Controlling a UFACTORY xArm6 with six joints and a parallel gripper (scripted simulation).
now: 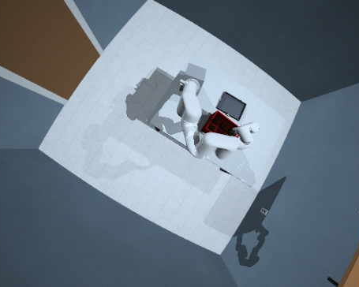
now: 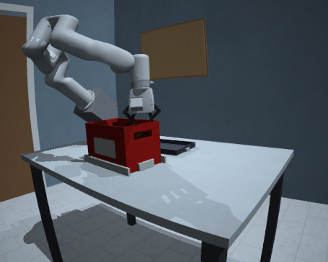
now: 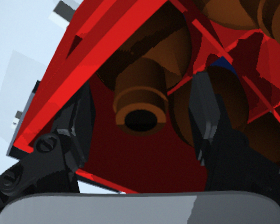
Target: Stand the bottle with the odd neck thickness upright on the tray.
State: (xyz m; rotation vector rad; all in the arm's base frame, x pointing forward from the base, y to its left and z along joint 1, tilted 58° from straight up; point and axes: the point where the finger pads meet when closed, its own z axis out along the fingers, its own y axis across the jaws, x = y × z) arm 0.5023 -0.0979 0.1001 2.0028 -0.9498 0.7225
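Now: the red crate 100 mm behind my hand, 70 mm below it and 20 mm to the right of it. Also, from my hand: glass bottle 180 mm behind, 70 mm below, 30 mm to the left; then dark tray 260 mm to the left, 150 mm below, 50 mm behind.
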